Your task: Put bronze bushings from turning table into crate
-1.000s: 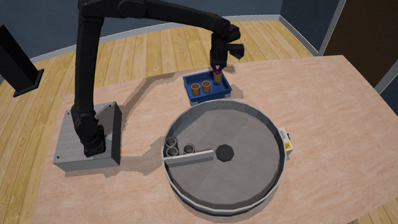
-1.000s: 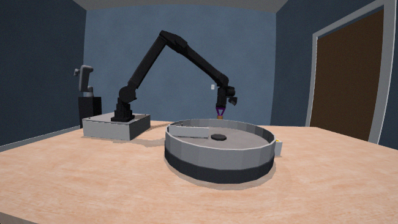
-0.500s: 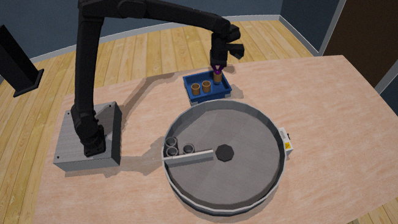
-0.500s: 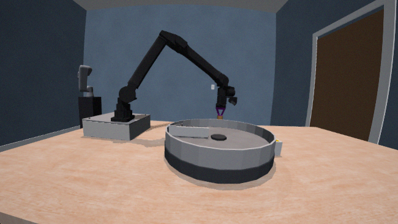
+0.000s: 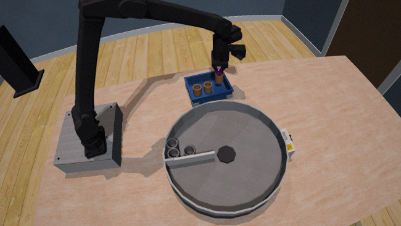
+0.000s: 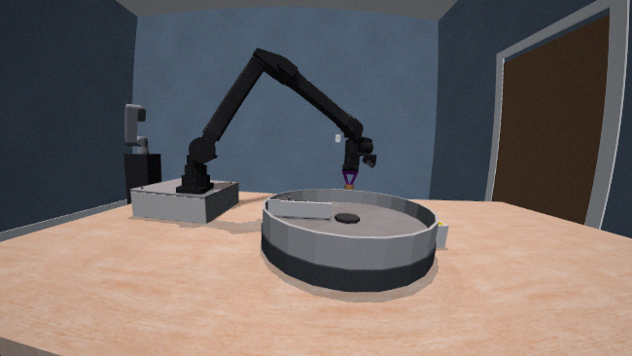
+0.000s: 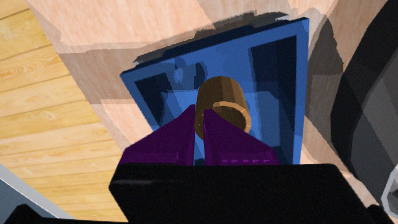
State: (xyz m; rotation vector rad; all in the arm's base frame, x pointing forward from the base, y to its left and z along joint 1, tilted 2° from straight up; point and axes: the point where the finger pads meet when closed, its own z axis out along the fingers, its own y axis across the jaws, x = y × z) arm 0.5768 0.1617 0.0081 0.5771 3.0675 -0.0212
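My gripper is now 6 cm past the blue crate, 1 cm to the left of it and 6 cm above it. From my hand the other things lie so: turning table: 13 cm behind, 36 cm to the right, 3 cm below.
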